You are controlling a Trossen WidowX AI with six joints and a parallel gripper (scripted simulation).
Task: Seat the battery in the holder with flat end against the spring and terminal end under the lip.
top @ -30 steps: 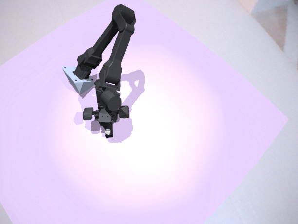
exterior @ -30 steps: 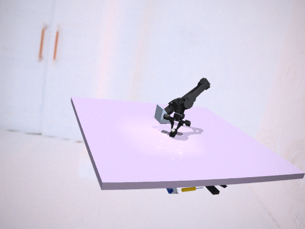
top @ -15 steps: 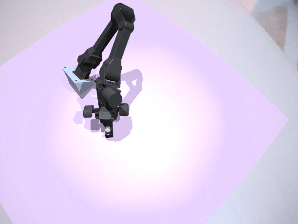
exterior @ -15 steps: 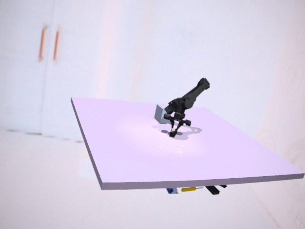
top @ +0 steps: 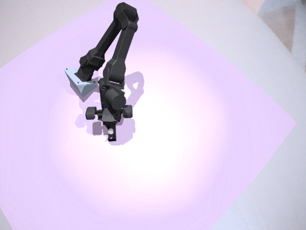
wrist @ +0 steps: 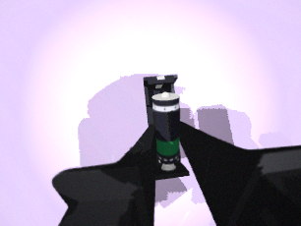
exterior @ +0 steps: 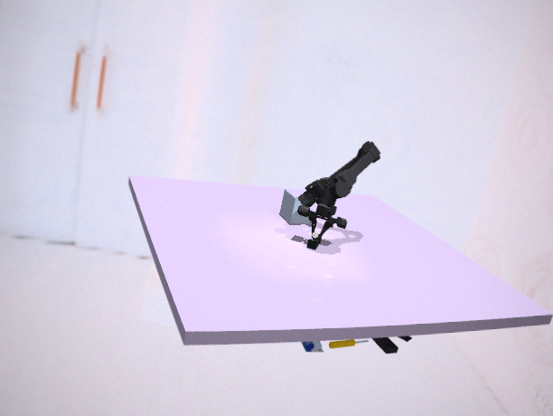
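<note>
Right now the battery is 10 mm above my gripper tip.
</note>
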